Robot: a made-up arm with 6 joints.
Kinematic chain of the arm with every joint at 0, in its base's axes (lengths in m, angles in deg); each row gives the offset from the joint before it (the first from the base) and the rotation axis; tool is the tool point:
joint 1: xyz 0 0 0.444 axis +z
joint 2: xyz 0.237 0 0 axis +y
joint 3: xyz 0 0 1.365 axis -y
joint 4: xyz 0 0 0.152 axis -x
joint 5: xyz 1.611 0 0 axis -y
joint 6: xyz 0.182 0 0 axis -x
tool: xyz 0 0 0
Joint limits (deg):
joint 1: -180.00..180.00
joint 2: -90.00..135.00
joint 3: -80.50..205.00
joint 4: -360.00..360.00
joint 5: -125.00..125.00
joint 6: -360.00..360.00
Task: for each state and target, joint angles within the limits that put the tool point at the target. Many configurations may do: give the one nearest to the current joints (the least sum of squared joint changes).
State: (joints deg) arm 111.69 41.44 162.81 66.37 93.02 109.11
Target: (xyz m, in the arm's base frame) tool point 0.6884 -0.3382 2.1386
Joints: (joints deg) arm 165.42 24.49 179.43 57.97 93.62 109.11
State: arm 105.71 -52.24 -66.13 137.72 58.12 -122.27
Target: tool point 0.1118 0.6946 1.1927
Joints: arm 73.38 -65.22 -60.25 143.40 57.51 -122.27
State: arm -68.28 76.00 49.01 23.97 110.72 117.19
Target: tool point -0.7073 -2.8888 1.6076
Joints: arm -104.97 61.17 67.90 20.44 96.86 117.19
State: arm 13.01 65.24 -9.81 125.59 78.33 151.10
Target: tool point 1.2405 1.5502 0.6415
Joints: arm 47.05 22.21 -20.45 125.20 85.65 151.10
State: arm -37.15 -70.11 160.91 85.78 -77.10 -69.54
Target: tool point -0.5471 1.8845 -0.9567
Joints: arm -78.82 -87.63 148.12 84.56 -70.92 -69.54
